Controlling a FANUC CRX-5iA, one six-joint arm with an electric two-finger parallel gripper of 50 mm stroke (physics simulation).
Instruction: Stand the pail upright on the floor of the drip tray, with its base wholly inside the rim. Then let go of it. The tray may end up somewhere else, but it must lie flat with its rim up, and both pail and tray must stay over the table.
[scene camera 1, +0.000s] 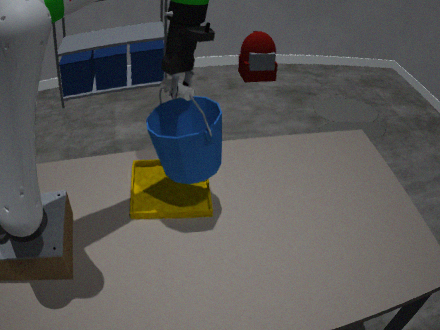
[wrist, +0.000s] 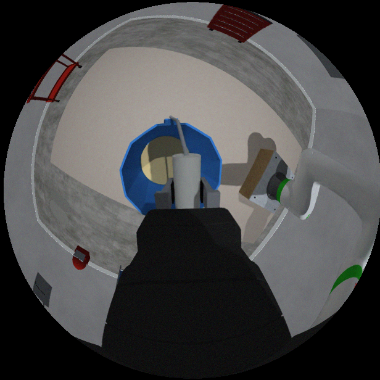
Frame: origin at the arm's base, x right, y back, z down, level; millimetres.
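Where they show: gripper, fingertip midpoint: (scene camera 1: 178, 95).
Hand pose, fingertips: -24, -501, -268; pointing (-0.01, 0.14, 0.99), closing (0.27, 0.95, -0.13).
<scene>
After its pixels a point has its place, as x, y, z.
The blue pail (scene camera 1: 187, 152) @[57, -494, -152] (wrist: 134, 172) hangs by its wire handle, slightly tilted, in the air above the tray. Its tan inner bottom shows in the wrist view. My gripper (scene camera 1: 180, 89) @[-24, -501, -268] (wrist: 186, 185) is shut on the white grip of the pail's handle, above the pail's mouth. The yellow drip tray (scene camera 1: 170, 215) @[20, -450, 89] lies flat on the table with its rim up. The pail hides its back right part in the scene view, and a dark shadow falls on its floor. The tray does not show in the wrist view, where the pail covers that area.
The robot's base block (scene camera 1: 67, 240) @[62, -119, 41] (wrist: 256, 172) stands on the table (scene camera 1: 300, 225) @[195, -787, 101] (wrist: 100, 110), left of the tray in the scene view. Beyond the table are a shelf with blue bins (scene camera 1: 111, 67) and a red welding mask (scene camera 1: 257, 45).
</scene>
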